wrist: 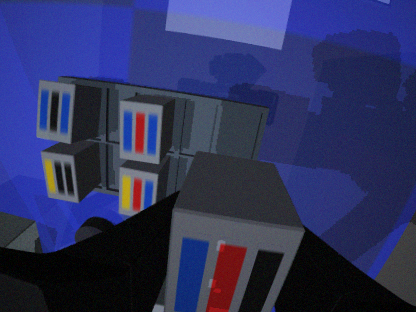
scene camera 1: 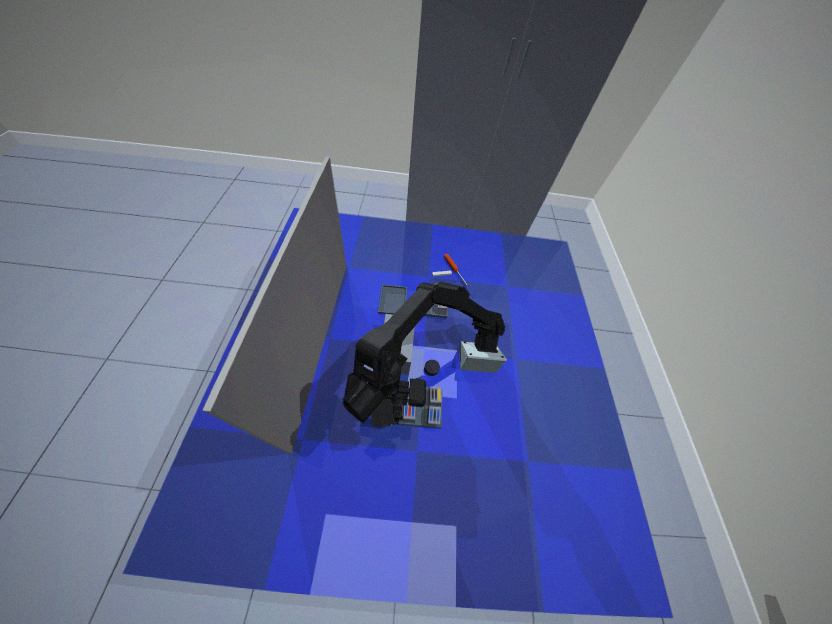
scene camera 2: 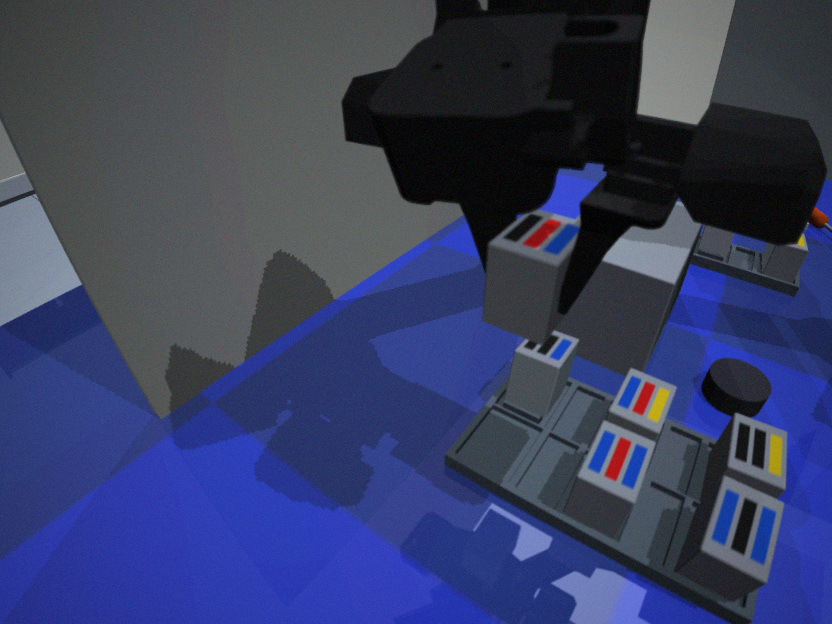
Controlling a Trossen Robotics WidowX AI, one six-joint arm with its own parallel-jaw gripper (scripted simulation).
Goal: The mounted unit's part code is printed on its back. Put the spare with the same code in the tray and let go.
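Looking through scene camera 2, I find my gripper [scene camera 2: 530,297], along with a black puck [scene camera 2: 731,386] and a tall grey panel [scene camera 2: 194,168]. Scene camera 1 gives me the panel [scene camera 1: 263,387] again, and my gripper [scene camera 1: 385,399] as well. In the wrist view, too, I can see my gripper [wrist: 227,208].
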